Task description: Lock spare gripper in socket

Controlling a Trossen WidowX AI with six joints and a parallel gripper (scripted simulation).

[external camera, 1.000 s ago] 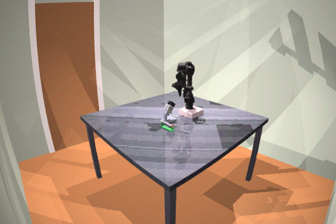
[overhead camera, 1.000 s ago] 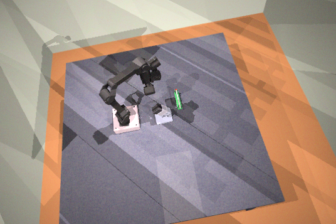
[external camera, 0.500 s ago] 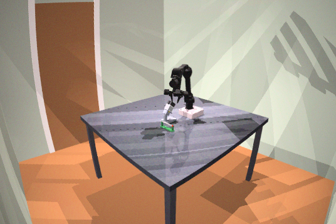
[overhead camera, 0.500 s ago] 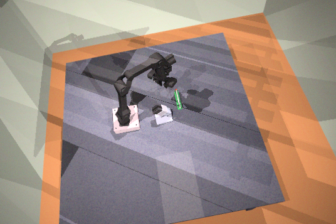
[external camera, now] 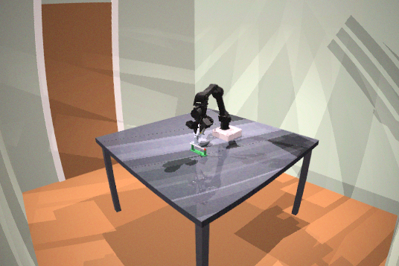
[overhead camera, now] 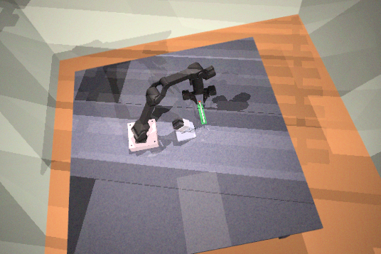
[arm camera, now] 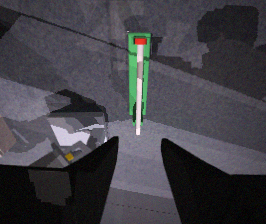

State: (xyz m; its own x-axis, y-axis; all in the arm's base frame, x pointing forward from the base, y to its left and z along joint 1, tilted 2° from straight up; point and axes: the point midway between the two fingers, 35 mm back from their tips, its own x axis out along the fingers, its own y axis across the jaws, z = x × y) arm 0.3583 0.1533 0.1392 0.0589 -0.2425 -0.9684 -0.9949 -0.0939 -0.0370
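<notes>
Now: gripper tip 12 cm above the green bracket and 1 cm to the right of it. The rest, counted from my gripper tip: spare gripper (12 cm to the right, 11 cm behind, 2 cm below); then grey mount (11 cm to the right, 9 cm below, 9 cm behind).
</notes>
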